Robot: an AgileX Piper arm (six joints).
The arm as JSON. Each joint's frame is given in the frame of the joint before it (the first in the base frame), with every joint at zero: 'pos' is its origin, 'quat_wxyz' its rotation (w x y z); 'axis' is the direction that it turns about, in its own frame. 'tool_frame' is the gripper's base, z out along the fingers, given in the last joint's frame.
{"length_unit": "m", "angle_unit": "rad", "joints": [
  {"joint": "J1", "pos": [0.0, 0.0, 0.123], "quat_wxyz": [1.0, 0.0, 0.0, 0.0], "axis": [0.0, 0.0, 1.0]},
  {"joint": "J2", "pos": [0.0, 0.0, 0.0], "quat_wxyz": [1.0, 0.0, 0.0, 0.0], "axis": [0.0, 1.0, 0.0]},
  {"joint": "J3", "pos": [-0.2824, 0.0, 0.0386], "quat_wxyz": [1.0, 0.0, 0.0, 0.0], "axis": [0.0, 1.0, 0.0]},
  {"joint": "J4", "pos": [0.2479, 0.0, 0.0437], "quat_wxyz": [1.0, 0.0, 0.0, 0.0], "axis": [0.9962, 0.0, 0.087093]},
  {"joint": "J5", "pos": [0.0, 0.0, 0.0], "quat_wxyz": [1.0, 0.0, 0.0, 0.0], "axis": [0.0, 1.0, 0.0]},
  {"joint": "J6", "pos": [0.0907, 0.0, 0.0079], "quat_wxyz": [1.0, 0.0, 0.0, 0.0], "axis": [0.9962, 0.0, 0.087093]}
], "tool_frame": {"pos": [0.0, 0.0, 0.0], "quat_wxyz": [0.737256, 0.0, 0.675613, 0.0]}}
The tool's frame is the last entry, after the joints.
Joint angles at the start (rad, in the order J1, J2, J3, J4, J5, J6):
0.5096 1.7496 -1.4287 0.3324 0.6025 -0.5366
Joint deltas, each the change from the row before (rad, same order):
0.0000 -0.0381 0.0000 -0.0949 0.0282 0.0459
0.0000 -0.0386 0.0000 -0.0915 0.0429 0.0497
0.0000 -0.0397 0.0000 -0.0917 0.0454 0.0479
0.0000 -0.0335 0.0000 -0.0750 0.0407 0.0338
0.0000 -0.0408 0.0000 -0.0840 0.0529 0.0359
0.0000 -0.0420 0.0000 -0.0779 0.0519 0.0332
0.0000 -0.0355 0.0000 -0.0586 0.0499 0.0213
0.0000 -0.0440 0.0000 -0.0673 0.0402 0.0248
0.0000 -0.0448 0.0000 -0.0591 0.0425 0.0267
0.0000 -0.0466 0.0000 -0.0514 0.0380 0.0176
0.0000 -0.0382 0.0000 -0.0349 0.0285 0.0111
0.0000 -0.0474 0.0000 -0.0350 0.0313 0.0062
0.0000 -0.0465 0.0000 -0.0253 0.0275 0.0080
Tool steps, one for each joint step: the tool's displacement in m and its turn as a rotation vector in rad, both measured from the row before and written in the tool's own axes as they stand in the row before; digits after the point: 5 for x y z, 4 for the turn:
-0.00144 -0.00183 -0.01534 0.0443 0.0153 -0.0377
0.00033 -0.00221 -0.01574 0.0421 0.0267 -0.0275
0.00137 -0.00327 -0.01636 0.0486 0.0279 -0.0250
0.00214 -0.00354 -0.01386 0.0440 0.0251 -0.0220
0.00372 -0.00483 -0.01691 0.0536 0.0319 -0.0216
0.00466 -0.00564 -0.01729 0.0559 0.0285 -0.0144
0.00528 -0.00502 -0.01441 0.0441 0.0284 -0.0098
0.00572 -0.00711 -0.01758 0.0598 0.0134 -0.0056
0.00679 -0.00742 -0.01753 0.0557 0.0133 0.0059
0.00732 -0.00790 -0.01776 0.0530 0.0060 0.0057
0.00631 -0.00653 -0.01418 0.0388 0.0014 0.0077
0.00806 -0.00790 -0.01720 0.0423 -0.0032 0.0087
0.00818 -0.00743 -0.01644 0.0344 -0.0073 0.0167

